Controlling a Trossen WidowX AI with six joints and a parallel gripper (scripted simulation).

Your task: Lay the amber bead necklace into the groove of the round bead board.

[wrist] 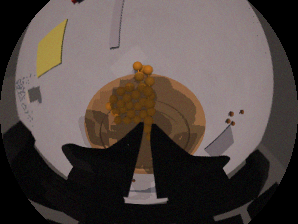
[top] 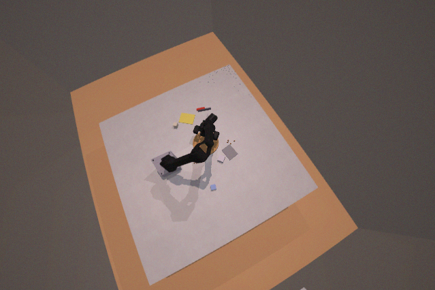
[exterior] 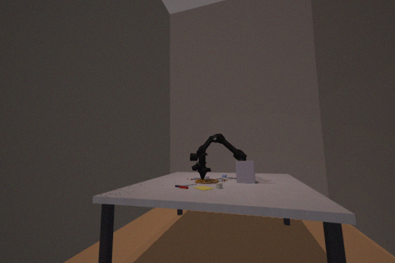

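Right now the round bead board is 30 mm behind my gripper tip, 30 mm to the right of it and 10 mm below it. Round my gripper tip: thin grey bar (70 mm ahead, 140 mm to the left, 20 mm below); yellow pad (60 mm behind, 240 mm to the left, 20 mm below); grey square plate (90 mm ahead, 190 mm to the right, 20 mm below).
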